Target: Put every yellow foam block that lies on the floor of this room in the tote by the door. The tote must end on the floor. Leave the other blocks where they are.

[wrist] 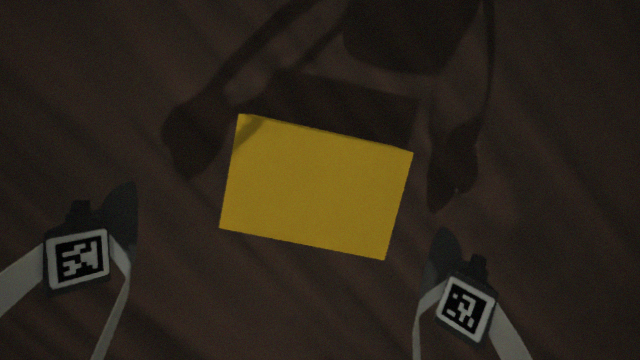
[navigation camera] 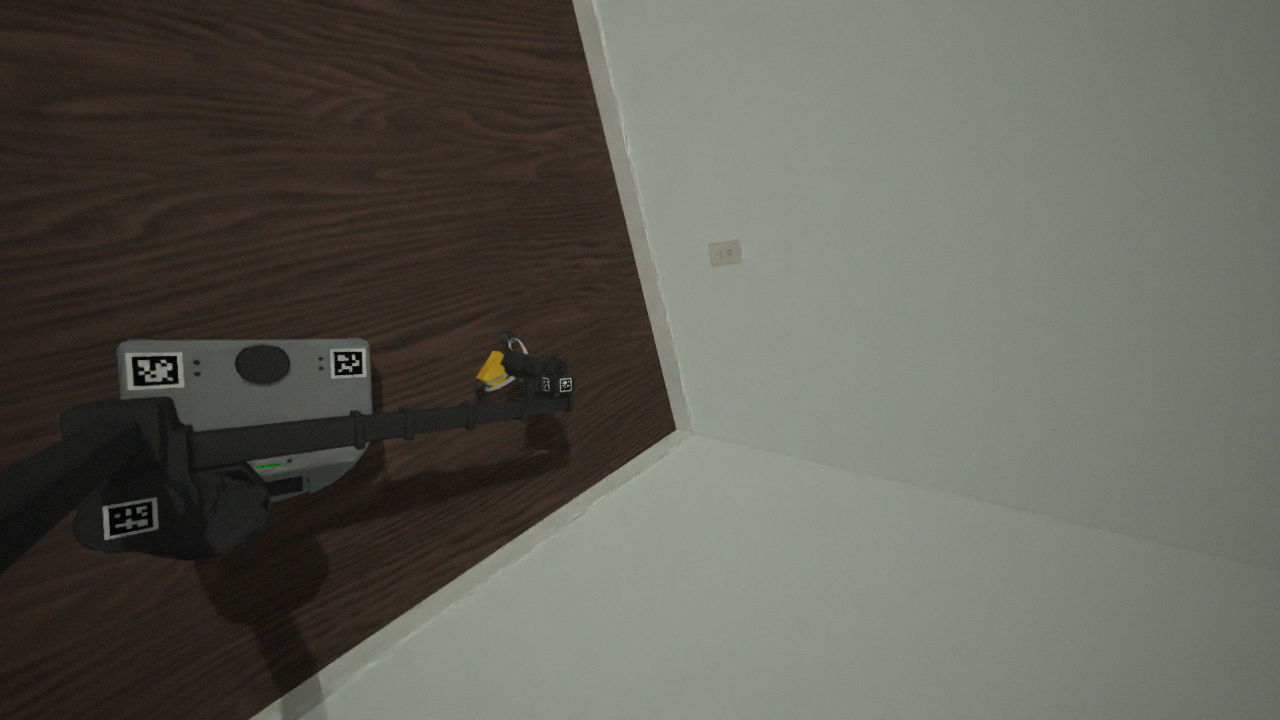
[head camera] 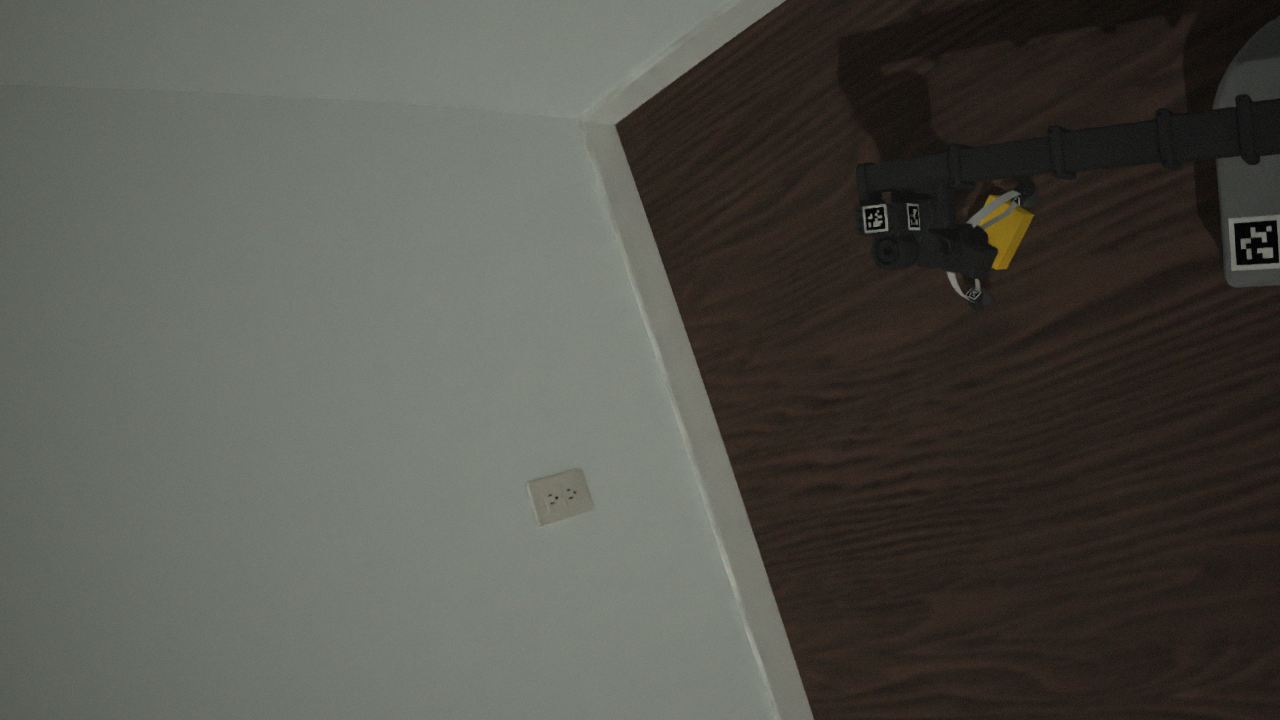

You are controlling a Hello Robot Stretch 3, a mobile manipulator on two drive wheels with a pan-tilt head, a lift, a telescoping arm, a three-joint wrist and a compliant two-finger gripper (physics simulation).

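Seen in the pictures: gripper, fingertip midpoint: (navigation camera: pixel 492 362) (head camera: pixel 1007 246); robot's base at its link origin: (navigation camera: pixel 263 362).
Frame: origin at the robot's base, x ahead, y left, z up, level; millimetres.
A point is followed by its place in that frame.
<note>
A yellow foam block (head camera: pixel 1009 234) @[x -39, y -475, z 45 mm] (navigation camera: pixel 491 367) @[x -35, y -477, z 45 mm] (wrist: pixel 316 187) lies on the dark wood floor. In the wrist view its broad face fills the middle, turned slightly from square. My gripper (head camera: pixel 1002 246) @[x -22, y -482, z 39 mm] (navigation camera: pixel 494 362) @[x -22, y -482, z 39 mm] (wrist: pixel 288 232) @[x -22, y -482, z 39 mm] is open and holds nothing. Its fingers stand wide apart, left and right of the block and a little nearer the bottom of the wrist view, with gaps on both sides. The wrist hides part of the block in the head view. How high the fingertips are above the floor is hard to tell. The tote does not show in these views.
My base (head camera: pixel 1247 192) @[x -59, y -136, z 160 mm] (navigation camera: pixel 214 398) @[x -55, y 66, z 160 mm] stands on the block's other side from the wall, with the arm (head camera: pixel 1109 143) @[x -106, y -243, z 386 mm] (navigation camera: pixel 295 437) @[x -101, y -31, z 390 mm] stretched past the block. A room corner with pale baseboards (head camera: pixel 716 465) @[x 326, y -1051, z 40 mm] (navigation camera: pixel 640 232) @[x 418, y -1021, z 64 mm] is near the wrist. A wall outlet (head camera: pixel 560 496) @[x 302, y -1068, z 402 mm] (navigation camera: pixel 725 252) @[x 304, y -1068, z 404 mm] shows.
</note>
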